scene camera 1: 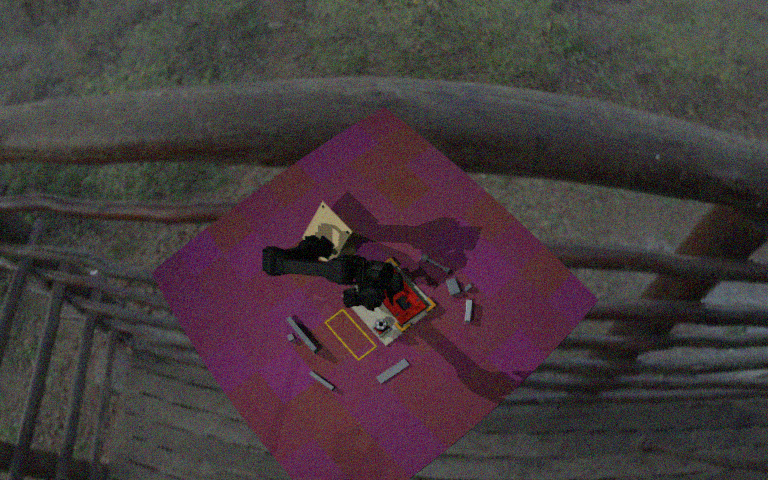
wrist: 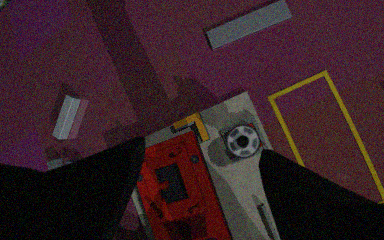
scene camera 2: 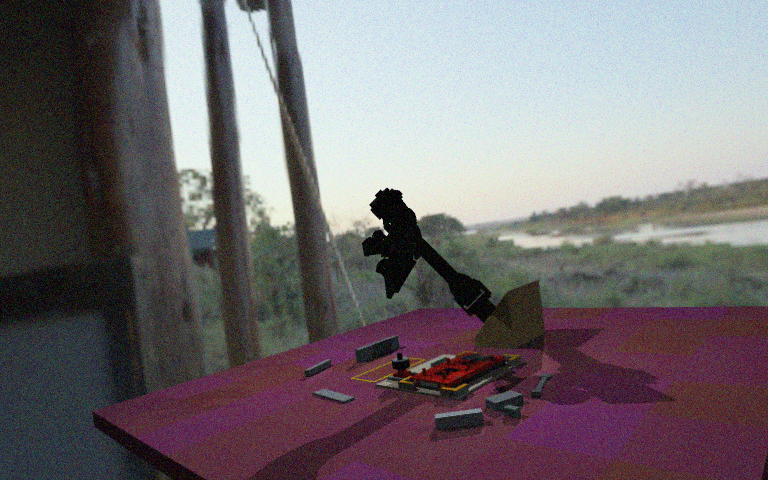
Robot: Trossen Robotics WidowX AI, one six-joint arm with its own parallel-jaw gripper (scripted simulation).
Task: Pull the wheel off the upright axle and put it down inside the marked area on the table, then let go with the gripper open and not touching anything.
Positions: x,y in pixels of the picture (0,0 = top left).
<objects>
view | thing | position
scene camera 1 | gripper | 383,307
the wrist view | gripper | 203,151
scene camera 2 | gripper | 392,295
</objects>
